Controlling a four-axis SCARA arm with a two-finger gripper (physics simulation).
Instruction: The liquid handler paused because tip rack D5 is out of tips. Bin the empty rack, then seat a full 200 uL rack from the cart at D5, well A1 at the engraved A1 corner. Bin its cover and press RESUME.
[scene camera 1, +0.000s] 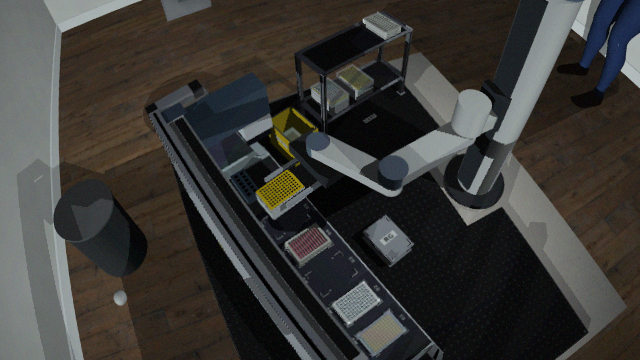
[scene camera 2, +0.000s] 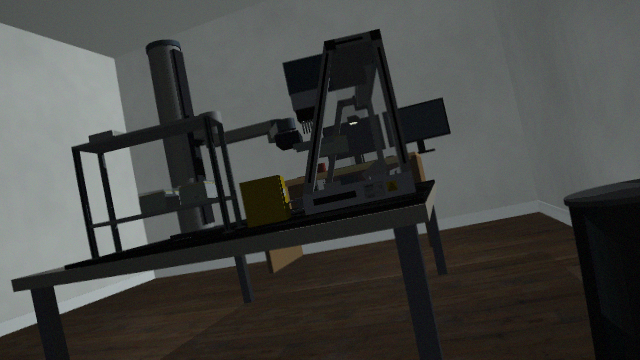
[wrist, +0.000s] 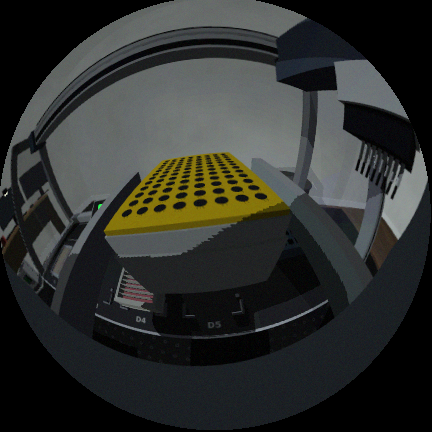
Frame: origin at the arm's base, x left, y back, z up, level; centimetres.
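Seen in the pictures: gripper, fingertip midpoint: (scene camera 1: 275, 193) (wrist: 194, 171); arm's base, origin of the base link: (scene camera 1: 473, 181).
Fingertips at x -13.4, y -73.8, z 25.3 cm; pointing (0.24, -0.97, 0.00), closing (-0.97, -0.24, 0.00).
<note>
Offsets run from my fingertips to a thing's middle. "pt": to the spot under its first point.
My gripper (scene camera 1: 278, 193) (scene camera 2: 321, 145) (wrist: 194, 171) is shut on the yellow-topped tip rack {dx -0.4, dy +1.6, dz -2.2 cm} (scene camera 1: 280, 190) (wrist: 200, 192), with a finger along each long side. The rack's holes look dark and empty. It is held level, raised above the deck; the D5 nest {pt dx +1.3, dy +1.3, dz -18.2 cm} (scene camera 1: 287, 223) (wrist: 214, 312) shows bare under it, with its label and corner brackets. On the cart {dx -41.6, dy +49.3, dz -6.2 cm} (scene camera 1: 336, 49) (scene camera 2: 150, 136), the lower shelf holds a yellow-topped rack {dx -41.6, dy +49.3, dz -8.3 cm} (scene camera 1: 355, 79) and a rack with a paler top {dx -38.7, dy +36.6, dz -8.3 cm} (scene camera 1: 329, 95). The yellow waste bin {dx -31.7, dy +17.7, dz -17.2 cm} (scene camera 1: 282, 143) (scene camera 2: 264, 201) stands between cart and deck. The RESUME button cannot be made out.
A red-striped plate {dx +11.9, dy +4.0, dz -16.6 cm} (scene camera 1: 308, 245) (wrist: 136, 289) sits at D4, beside D5. The blue-grey pipetting head {pt dx -15.5, dy -3.7, dz +25.1 cm} (scene camera 1: 232, 105) (wrist: 320, 55) hangs at the deck's far end. A dark blue block {pt dx -17.5, dy -7.1, dz -14.7 cm} (scene camera 1: 243, 184) lies beyond D5. A grey RG box {dx +20.6, dy +29.2, dz -21.2 cm} (scene camera 1: 388, 240) stands beside the deck.
</note>
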